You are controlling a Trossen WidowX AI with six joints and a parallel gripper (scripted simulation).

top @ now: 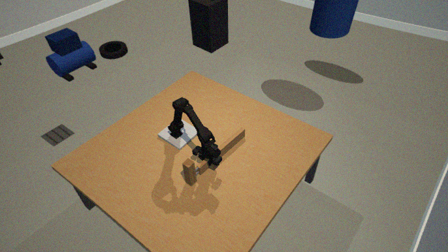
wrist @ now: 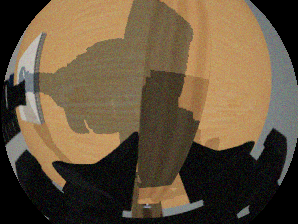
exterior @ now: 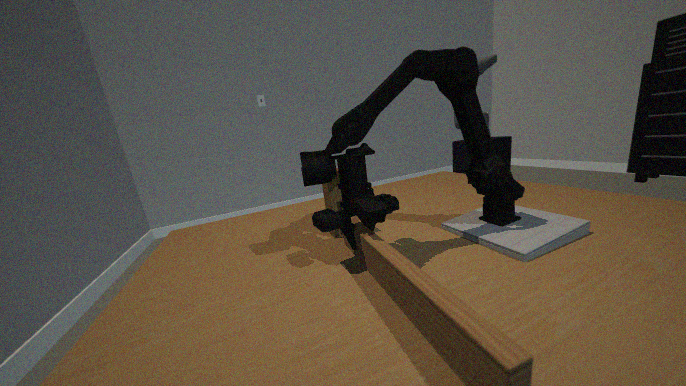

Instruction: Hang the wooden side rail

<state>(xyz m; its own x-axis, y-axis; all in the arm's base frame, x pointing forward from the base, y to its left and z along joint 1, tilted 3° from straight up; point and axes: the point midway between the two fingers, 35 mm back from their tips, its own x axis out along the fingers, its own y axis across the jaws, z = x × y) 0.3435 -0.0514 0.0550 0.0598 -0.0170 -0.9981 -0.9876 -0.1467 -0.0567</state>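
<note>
Now: the wooden headboard post 150 mm to the right of my gripper tip and 60 mm above it.
</note>
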